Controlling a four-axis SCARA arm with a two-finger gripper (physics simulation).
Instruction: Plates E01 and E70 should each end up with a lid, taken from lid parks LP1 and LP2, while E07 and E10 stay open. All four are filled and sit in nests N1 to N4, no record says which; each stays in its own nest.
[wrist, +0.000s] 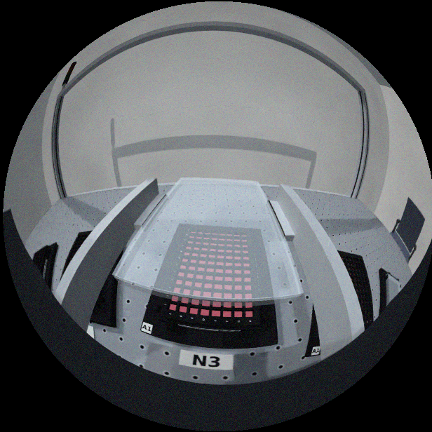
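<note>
My gripper is shut on a clear lid, with one finger pad at each long side. The lid is level and hangs well above the plate in nest N3. That plate is black, with rows of pink-filled wells; most of it shows through the lid, and its near rows show below the lid's front edge. The code on its front is too small to read. The nest label N3 is on the deck in front. An A1 tag marks the near left corner.
Parts of a black holder show at the left behind the finger, and of a black plate at the right. More black items stand farther out. A dark blue panel stands beyond the deck at the right.
</note>
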